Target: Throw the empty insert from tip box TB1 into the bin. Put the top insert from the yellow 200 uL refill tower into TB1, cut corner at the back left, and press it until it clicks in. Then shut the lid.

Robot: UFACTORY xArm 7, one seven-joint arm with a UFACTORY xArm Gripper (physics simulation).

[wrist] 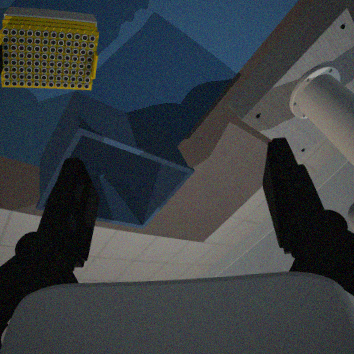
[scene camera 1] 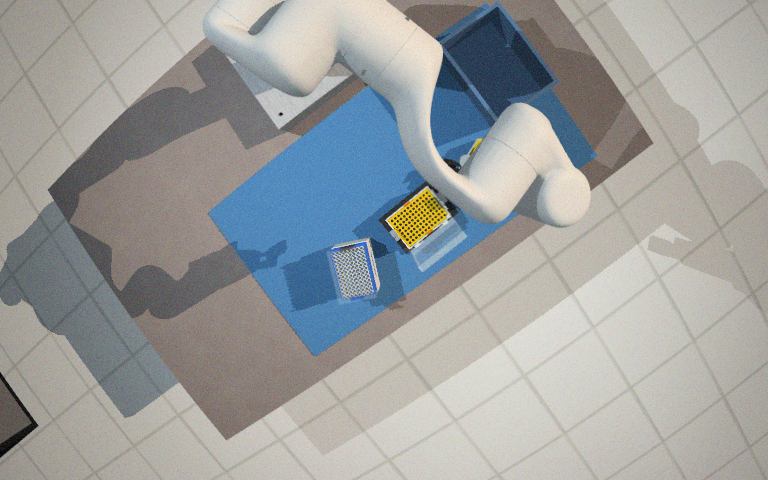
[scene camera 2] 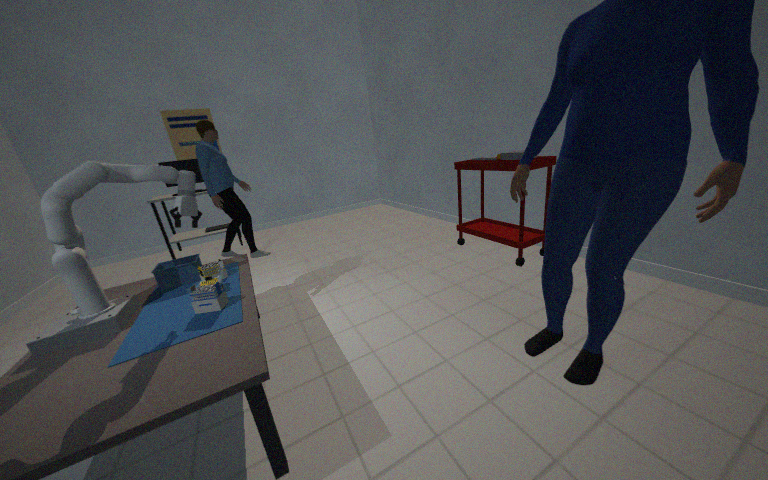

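Note:
Tip box TB1 (scene camera 1: 403,244) stands on the blue mat with its clear lid (scene camera 1: 441,246) open. A yellow insert (scene camera 1: 419,217) with dark holes lies in its top; whether it holds tips cannot be told. The yellow refill tower (scene camera 1: 476,146) (scene camera 2: 210,268) (wrist: 49,57) stands between TB1 and the bin, mostly hidden by the arm in scene camera 1; its yellow top insert shows rows of ringed holes. The blue bin (scene camera 1: 468,82) (scene camera 2: 176,274) (wrist: 137,151) is open-topped; its inside is dark. My gripper (scene camera 2: 186,222) (wrist: 175,169) is open and empty, high above the table, with its fingers wide apart.
A white tower with a blue-edged top (scene camera 1: 355,271) (scene camera 2: 207,300) stands beside TB1. The arm base plate (scene camera 1: 283,110) lies behind the mat (scene camera 1: 266,209). One person in dark blue (scene camera 2: 628,124) stands near a red cart (scene camera 2: 504,165); another person (scene camera 2: 212,164) stands beyond the table.

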